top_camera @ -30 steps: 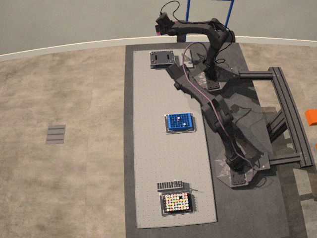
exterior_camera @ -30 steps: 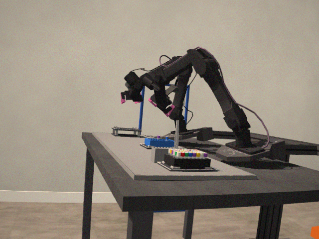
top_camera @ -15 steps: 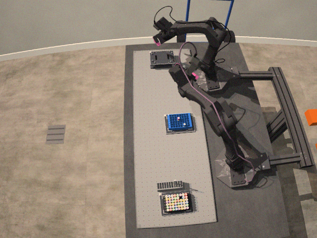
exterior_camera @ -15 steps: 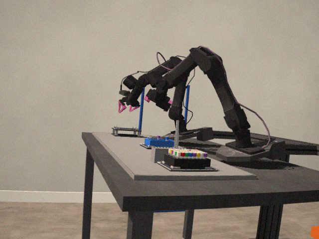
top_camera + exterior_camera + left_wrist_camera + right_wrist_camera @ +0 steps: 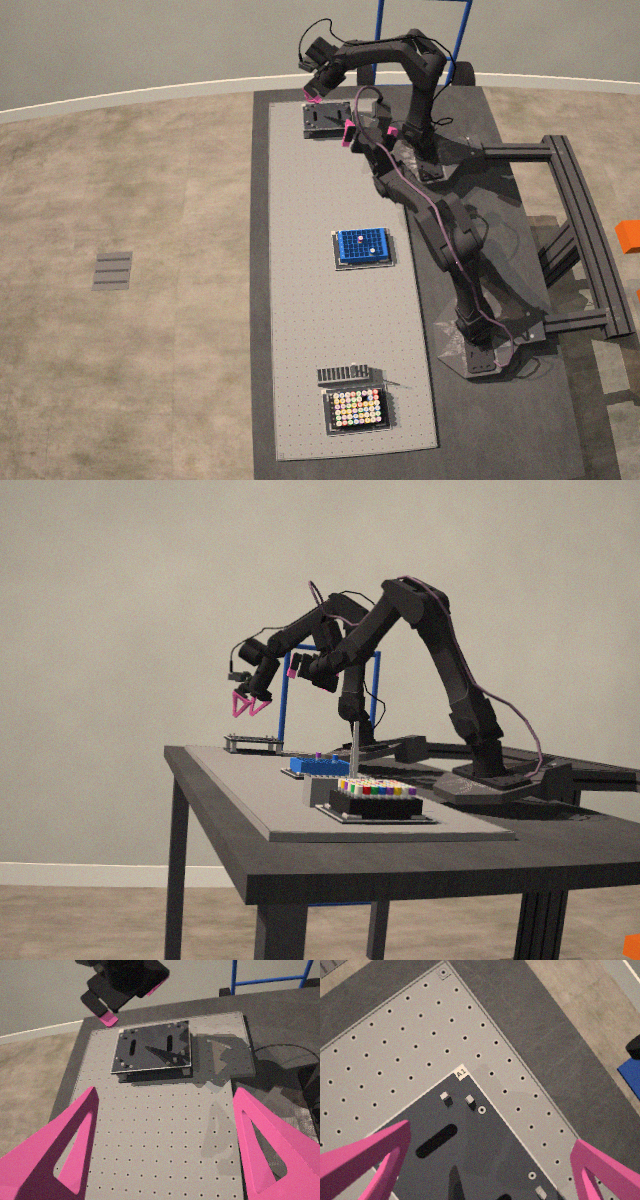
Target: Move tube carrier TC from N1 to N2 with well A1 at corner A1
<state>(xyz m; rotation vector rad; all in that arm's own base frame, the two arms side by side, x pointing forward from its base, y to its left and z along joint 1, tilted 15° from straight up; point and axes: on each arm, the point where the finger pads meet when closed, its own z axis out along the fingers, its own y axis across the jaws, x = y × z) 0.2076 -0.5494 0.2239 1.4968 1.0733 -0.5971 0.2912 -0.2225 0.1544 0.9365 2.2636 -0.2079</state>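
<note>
My right hand is 52 cm to the right of the blue tube carrier TC, 9 cm above it and 6 cm past it. Round my right hand: holder H1: 87 cm to the left, 10 cm below, 5 cm ahead; corner label A1: 7 cm below, 5 cm ahead, 1 cm to the right.
</note>
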